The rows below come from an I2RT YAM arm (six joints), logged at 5 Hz.
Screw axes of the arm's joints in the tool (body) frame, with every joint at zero. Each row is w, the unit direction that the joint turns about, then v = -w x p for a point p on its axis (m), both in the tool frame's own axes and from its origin. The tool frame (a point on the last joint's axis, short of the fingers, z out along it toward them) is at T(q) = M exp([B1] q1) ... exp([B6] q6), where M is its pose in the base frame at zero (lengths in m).
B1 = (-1, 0, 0, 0, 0.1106, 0)
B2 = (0, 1, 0, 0.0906, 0, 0.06)
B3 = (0, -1, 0, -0.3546, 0, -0.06)
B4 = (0, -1, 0, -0.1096, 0, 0)
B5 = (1, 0, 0, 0, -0.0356, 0)
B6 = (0, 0, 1, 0, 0, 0)
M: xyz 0.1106 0 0.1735 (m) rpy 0 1.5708 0 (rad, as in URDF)
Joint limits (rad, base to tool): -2.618..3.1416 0..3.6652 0..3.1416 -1.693..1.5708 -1.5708..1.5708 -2.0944..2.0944
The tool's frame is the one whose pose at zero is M.
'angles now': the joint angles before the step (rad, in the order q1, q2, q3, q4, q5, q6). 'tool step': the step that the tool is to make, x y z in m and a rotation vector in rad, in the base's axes. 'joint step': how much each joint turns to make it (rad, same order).
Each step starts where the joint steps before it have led.
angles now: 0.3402, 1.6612, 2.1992, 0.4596, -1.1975, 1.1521
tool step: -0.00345, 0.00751, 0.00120, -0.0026, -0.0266, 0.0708
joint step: 0.0290, 0.0271, 0.0176, 0.1149, -0.0309, 0.0870
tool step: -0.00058, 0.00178, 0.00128, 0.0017, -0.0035, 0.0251
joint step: 0.0066, 0.0178, 0.0189, 0.0508, -0.0077, 0.0509
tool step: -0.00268, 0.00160, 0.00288, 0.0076, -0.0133, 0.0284
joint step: 0.0089, 0.0216, 0.0307, 0.0607, -0.0053, 0.0578
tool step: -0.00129, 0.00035, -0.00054, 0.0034, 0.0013, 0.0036
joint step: 0.0031, -0.0062, -0.0119, 0.0106, 0.0033, 0.0051
